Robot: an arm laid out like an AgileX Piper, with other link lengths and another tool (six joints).
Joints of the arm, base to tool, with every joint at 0 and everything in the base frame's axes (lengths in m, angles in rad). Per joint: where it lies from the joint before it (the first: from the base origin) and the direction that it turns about. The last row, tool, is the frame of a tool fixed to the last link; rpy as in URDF.
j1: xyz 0 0 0.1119 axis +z
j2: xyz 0 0 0 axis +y
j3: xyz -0.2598 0 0.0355 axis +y
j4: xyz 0.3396 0 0.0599 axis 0.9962 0 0.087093
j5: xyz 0 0 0 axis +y
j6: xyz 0.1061 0 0.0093 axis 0.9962 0 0.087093
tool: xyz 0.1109 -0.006 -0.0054 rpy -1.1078 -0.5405 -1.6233
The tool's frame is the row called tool.
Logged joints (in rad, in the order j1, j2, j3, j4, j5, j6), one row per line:
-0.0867, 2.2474, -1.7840, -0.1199, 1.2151, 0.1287
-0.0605, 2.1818, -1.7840, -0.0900, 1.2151, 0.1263
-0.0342, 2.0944, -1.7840, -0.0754, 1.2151, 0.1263
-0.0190, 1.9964, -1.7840, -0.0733, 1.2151, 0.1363
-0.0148, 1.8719, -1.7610, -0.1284, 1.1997, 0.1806
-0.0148, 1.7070, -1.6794, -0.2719, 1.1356, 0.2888
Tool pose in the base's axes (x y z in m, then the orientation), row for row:
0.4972, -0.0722, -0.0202, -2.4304, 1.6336, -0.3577
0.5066, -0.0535, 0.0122, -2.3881, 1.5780, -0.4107
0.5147, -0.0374, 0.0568, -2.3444, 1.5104, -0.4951
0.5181, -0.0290, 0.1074, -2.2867, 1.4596, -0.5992
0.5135, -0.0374, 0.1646, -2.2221, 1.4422, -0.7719
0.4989, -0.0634, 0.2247, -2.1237, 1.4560, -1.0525
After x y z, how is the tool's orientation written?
As a rotation vector, in radians.
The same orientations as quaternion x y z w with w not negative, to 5 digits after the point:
-0.82005, 0.55120, -0.12069, 0.09557
-0.81941, 0.54145, -0.14092, 0.12463
-0.81783, 0.52689, -0.17271, 0.15397
-0.80953, 0.51673, -0.21213, 0.18069
-0.79065, 0.51316, -0.27465, 0.19001
-0.75113, 0.51497, -0.37226, 0.17898

